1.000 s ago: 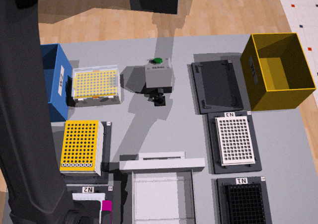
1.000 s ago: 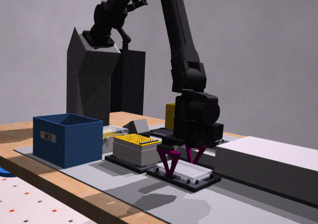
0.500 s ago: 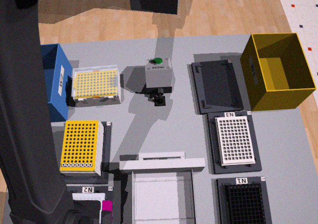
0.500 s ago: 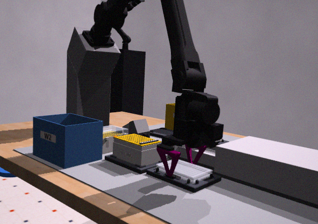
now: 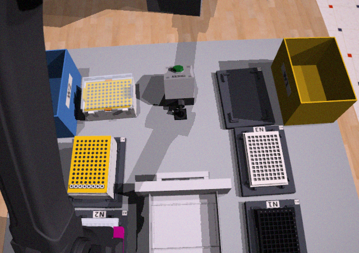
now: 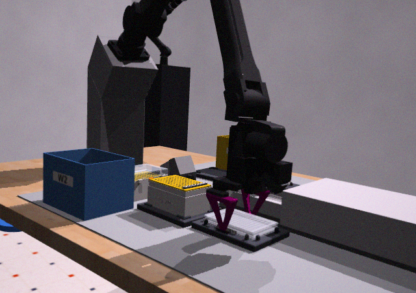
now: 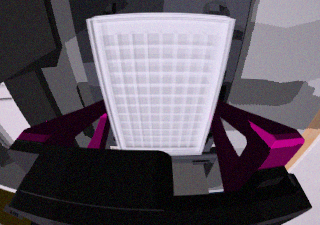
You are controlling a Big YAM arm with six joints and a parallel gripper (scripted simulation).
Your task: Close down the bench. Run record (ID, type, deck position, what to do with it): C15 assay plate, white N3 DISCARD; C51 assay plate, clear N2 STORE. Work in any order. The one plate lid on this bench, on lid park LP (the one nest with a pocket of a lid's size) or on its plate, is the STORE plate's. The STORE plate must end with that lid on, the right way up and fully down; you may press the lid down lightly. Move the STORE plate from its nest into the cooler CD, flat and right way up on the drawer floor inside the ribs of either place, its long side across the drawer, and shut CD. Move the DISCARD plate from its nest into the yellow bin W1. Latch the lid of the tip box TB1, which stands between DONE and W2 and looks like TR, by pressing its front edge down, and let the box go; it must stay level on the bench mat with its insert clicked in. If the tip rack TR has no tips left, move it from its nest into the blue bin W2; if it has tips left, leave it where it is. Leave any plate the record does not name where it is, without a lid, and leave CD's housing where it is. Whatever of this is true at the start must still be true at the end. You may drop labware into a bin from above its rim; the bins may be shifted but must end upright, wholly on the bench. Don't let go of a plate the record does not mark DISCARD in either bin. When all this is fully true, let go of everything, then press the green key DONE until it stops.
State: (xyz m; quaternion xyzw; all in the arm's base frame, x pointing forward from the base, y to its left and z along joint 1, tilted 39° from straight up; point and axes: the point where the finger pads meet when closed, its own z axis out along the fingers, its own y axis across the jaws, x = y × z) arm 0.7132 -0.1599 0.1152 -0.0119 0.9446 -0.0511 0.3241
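Now: hand 1 cm short of the clear plate. Also, from my hand: tip rack TR: 17 cm behind, 4 cm above, 2 cm to the right; plate lid: 1 cm ahead; nest N2: 1 cm below, 1 cm ahead.
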